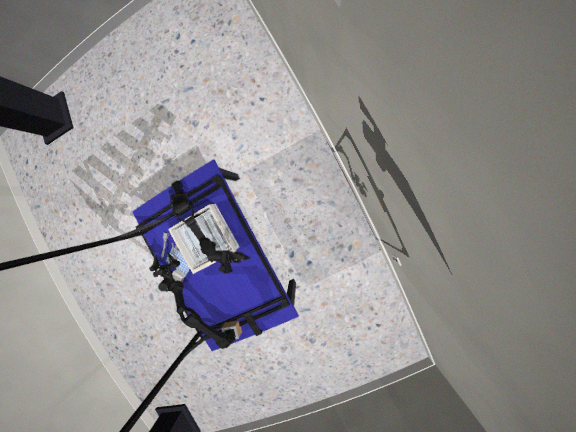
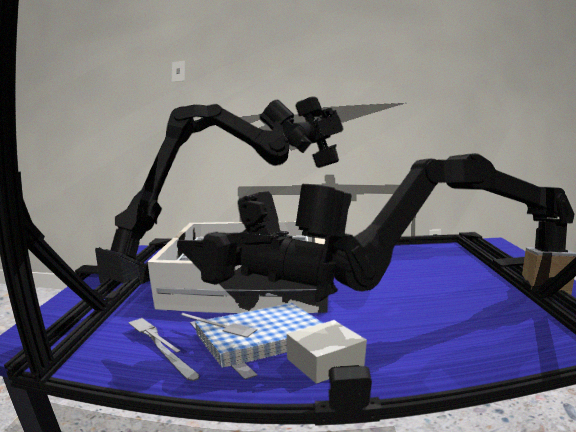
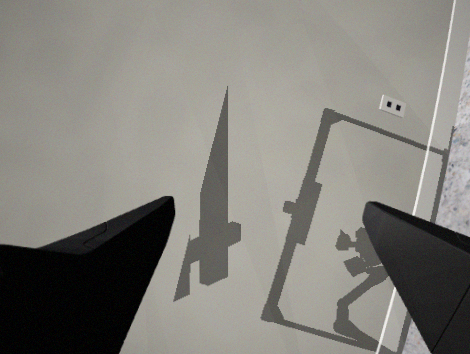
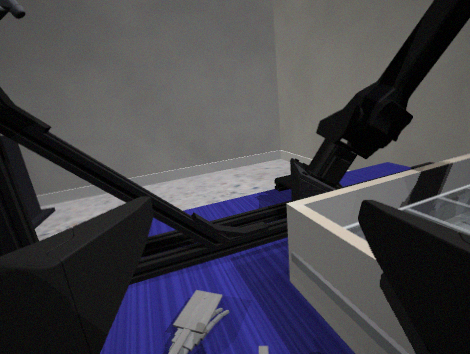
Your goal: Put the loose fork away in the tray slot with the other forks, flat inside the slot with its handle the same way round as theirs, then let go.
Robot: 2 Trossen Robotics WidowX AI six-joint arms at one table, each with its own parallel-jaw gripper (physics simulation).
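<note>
Pale utensils lie on the table: a long one (image 2: 172,357) (image 4: 199,307) with a flat broad end, and a thinner pronged-looking one (image 2: 167,341) (image 4: 215,321) crossing it. Another utensil (image 2: 240,329) rests on a checked cloth. I cannot tell surely which is the loose fork. The clear divided tray (image 4: 435,197) sits inside a cream box (image 1: 183,253) (image 2: 175,282) (image 4: 299,240); its forks cannot be made out. My right gripper (image 1: 165,261) (image 2: 182,245) (image 4: 257,208) is open and empty, above the table before the box. My left gripper (image 1: 242,257) (image 2: 325,131) (image 3: 268,208) is open and empty, high up, facing the wall.
The blue-white checked cloth stack (image 1: 179,261) (image 2: 270,322) lies before the box, with a utensil end (image 2: 245,370) sticking out beside it. A white block (image 1: 178,275) (image 2: 325,350) adjoins the cloth. A brown box (image 1: 232,328) (image 2: 537,267) stands by the right arm's base. Black rails frame the table.
</note>
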